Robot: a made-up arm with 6 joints.
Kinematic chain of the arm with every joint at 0, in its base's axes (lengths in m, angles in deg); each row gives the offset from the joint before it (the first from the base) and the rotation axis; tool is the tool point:
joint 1: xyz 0 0 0.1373 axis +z
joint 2: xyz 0 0.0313 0 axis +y
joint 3: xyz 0 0 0.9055 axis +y
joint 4: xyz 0 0 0.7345 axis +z
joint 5: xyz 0 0 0 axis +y
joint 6: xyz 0 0 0.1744 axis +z
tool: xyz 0 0 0
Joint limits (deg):
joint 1: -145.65..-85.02
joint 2: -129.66..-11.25
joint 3: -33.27..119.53
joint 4: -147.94..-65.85
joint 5: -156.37..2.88
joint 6: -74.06..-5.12
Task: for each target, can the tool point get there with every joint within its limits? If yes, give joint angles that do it. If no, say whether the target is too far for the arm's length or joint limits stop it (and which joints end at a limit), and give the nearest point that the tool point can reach.
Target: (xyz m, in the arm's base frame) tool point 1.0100 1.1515 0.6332
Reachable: yes | joints -123.60 -84.74 26.76 -97.67 -87.72 -19.40
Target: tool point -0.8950 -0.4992 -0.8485
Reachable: no: joint limits stop it (at a limit: joint 1, joint 2, joint 3, joint 4) | nearest point -0.4348 -0.4192 0.6536 | short by 1.573 m
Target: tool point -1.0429 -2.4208 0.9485
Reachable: no: too far | nearest point -0.2899 -0.6730 1.0005 | short by 1.904 m
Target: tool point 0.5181 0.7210 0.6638
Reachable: yes | joints -115.67 -101.99 93.27 -134.14 -99.88 -43.06
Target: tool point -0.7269 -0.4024 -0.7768
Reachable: no: joint limits stop it (at a limit: joint 1, joint 2, joint 3, joint 4) | nearest point -0.4162 -0.4143 0.6486 | short by 1.459 m
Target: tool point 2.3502 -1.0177 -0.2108
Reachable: no: too far | nearest point 1.2634 0.6143 -0.2027 | short by 1.961 m
